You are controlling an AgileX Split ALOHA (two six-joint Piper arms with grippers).
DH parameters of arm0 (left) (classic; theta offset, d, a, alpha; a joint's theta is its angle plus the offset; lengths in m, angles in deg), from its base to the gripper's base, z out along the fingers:
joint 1: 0 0.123 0 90
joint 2: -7.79 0 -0.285 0
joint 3: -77.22 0 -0.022 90
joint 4: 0 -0.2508 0 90
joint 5: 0 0 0.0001 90
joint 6: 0 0.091 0 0
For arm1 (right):
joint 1: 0 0.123 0 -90
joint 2: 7.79 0 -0.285 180
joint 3: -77.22 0 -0.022 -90
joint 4: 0 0.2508 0 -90
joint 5: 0 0 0.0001 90
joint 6: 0 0.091 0 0
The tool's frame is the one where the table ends.
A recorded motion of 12 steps. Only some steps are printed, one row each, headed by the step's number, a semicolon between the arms.
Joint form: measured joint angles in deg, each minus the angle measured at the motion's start. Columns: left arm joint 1, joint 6, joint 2, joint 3, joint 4, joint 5; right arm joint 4, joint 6, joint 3, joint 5, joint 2, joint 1.
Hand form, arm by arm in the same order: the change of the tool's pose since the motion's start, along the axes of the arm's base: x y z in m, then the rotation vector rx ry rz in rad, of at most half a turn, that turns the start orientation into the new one. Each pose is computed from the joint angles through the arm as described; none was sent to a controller.
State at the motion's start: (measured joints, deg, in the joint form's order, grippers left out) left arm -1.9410 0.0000 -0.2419 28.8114 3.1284 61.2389; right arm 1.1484 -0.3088 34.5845 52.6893 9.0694 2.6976
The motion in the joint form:
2: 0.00 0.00 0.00 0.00 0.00 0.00; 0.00 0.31 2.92 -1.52 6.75 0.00
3: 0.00 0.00 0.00 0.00 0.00 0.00; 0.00 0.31 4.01 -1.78 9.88 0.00
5: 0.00 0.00 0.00 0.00 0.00 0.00; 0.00 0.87 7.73 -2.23 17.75 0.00
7: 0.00 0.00 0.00 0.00 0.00 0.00; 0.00 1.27 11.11 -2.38 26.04 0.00
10: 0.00 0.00 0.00 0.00 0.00 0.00; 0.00 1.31 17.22 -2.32 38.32 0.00
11: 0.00 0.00 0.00 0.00 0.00 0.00; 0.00 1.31 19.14 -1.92 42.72 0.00
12: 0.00 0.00 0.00 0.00 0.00 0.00; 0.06 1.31 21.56 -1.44 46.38 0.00
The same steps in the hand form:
2: 0.0000 0.0000 0.0000 0.0000 0.0000 0.0000; 0.0194 0.0009 0.0141 0.0033 0.0406 -0.0026
3: 0.0000 0.0000 0.0000 0.0000 0.0000 0.0000; 0.0294 0.0014 0.0179 0.0019 0.0716 -0.0028
5: 0.0000 0.0000 0.0000 0.0000 0.0000 0.0000; 0.0550 0.0025 0.0302 0.0076 0.1367 -0.0074
7: 0.0000 0.0000 0.0000 0.0000 0.0000 0.0000; 0.0852 0.0040 0.0361 0.0095 0.2201 -0.0113
10: 0.0000 0.0000 0.0000 0.0000 0.0000 0.0000; 0.1332 0.0062 0.0425 0.0044 0.3287 -0.0128
11: 0.0000 0.0000 0.0000 0.0000 0.0000 0.0000; 0.1510 0.0071 0.0403 0.0017 0.3789 -0.0132
12: 0.0000 0.0000 0.0000 0.0000 0.0000 0.0000; 0.1661 0.0079 0.0417 0.0010 0.4089 -0.0130

